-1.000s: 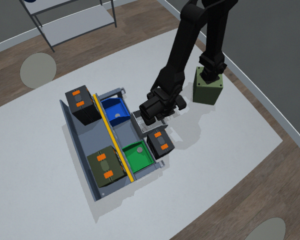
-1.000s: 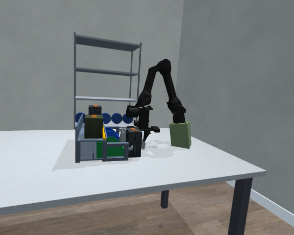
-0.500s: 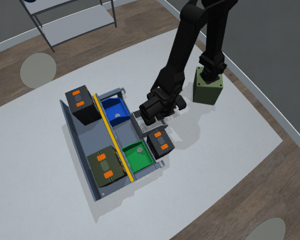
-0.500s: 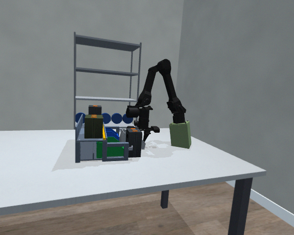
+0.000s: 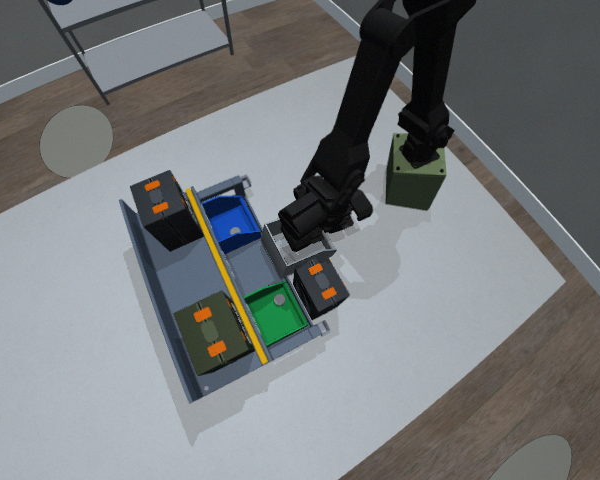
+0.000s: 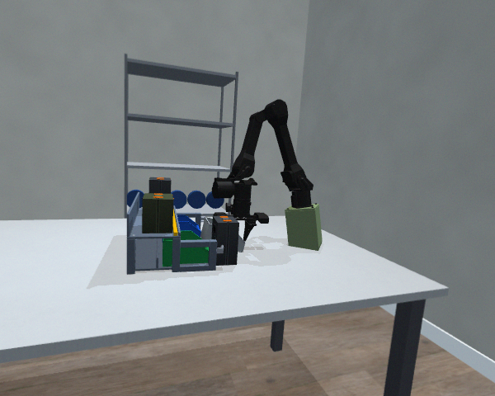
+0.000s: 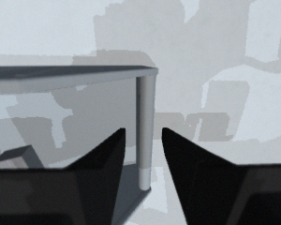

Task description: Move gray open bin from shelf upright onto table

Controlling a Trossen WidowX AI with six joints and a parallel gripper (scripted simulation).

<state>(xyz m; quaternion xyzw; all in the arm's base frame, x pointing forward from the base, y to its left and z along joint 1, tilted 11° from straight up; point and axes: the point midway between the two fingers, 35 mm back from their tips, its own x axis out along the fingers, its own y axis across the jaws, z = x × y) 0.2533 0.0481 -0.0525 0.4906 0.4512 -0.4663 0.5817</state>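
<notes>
Now: the gray open bin 6 cm ahead of my hand and 1 cm below it. The rest, counted from my hand: yellow rail: 23 cm ahead, 5 cm above, 2 cm to the left; then blue bin: 20 cm ahead, 10 cm to the right, 1 cm below; then green bin: 19 cm ahead, 12 cm to the left, 1 cm below.
</notes>
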